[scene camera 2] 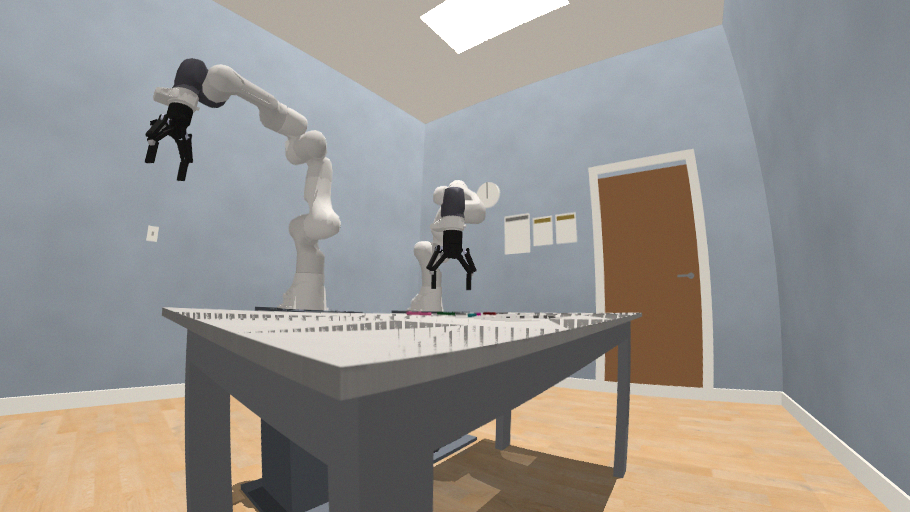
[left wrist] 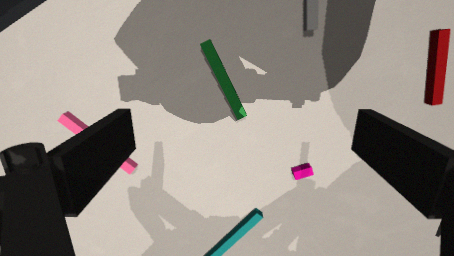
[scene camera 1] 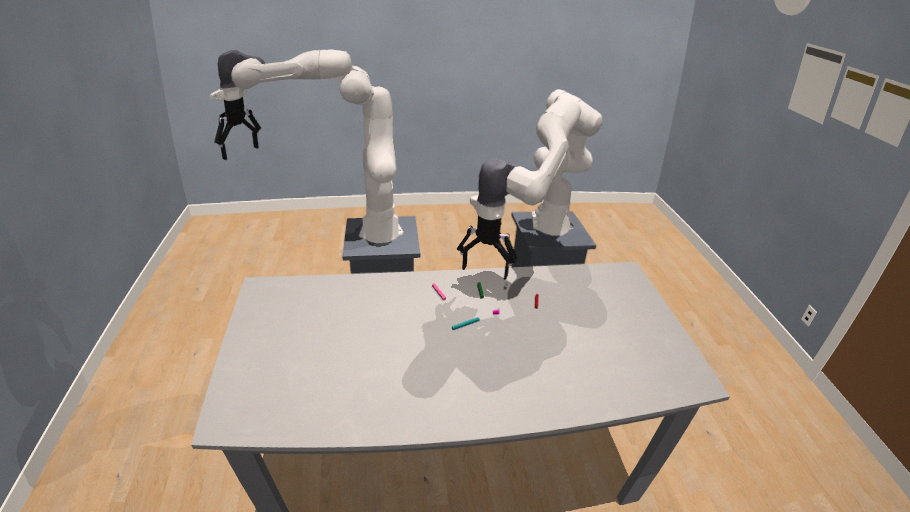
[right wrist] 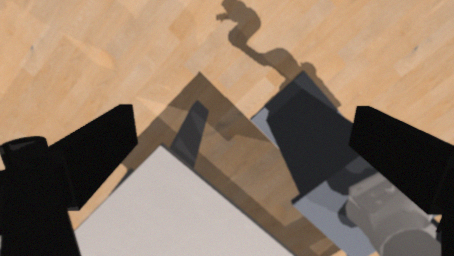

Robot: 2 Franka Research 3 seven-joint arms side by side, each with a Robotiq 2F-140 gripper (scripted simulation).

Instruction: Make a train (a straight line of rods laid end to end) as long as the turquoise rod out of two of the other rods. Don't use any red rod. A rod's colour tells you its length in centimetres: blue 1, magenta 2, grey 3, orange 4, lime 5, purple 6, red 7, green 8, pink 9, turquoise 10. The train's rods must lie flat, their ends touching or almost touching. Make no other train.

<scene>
The pictures show: the left gripper, the right gripper and a green rod.
The left gripper also shows in scene camera 2 and in the left wrist view. The right gripper also shows in scene camera 1 and in the right wrist view.
</scene>
